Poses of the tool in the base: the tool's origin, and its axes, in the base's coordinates. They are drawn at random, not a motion.
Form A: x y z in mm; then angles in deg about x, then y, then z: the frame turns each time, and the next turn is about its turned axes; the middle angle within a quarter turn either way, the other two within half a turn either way.
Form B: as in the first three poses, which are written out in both.
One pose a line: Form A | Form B
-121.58 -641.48 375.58 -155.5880 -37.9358 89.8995 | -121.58 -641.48 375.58 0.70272 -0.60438 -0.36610 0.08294
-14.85 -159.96 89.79 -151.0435 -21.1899 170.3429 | -14.85 -159.96 89.79 0.12592 -0.94449 -0.25986 0.15671
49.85 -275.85 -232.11 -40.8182 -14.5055 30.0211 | 49.85 -275.85 -232.11 -0.36477 -0.02469 0.28332 0.88660
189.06 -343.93 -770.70 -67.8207 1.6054 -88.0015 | 189.06 -343.93 -770.70 -0.40935 -0.37915 -0.58208 0.59149
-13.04 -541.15 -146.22 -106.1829 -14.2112 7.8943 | -13.04 -541.15 -146.22 -0.79669 -0.01949 0.13970 0.58771
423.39 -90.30 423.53 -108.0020 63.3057 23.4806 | 423.39 -90.30 423.53 -0.61151 0.44212 -0.31387 0.57626
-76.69 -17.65 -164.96 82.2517 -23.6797 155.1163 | -76.69 -17.65 -164.96 -0.01223 -0.66190 0.69085 0.29062
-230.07 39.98 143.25 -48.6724 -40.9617 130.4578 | -230.07 39.98 143.25 -0.45122 0.21694 0.83543 0.22671
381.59 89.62 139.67 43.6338 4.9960 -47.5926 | 381.59 89.62 139.67 0.32340 0.18683 -0.35941 0.85518
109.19 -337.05 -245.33 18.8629 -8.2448 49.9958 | 109.19 -337.05 -245.33 0.11816 -0.13334 0.40512 0.89674
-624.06 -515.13 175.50 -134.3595 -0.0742 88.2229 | -624.06 -515.13 175.50 -0.66196 0.64139 0.27039 0.27805
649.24 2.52 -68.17 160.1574 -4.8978 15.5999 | 649.24 2.52 -68.17 0.97404 -0.14086 -0.01834 0.17626
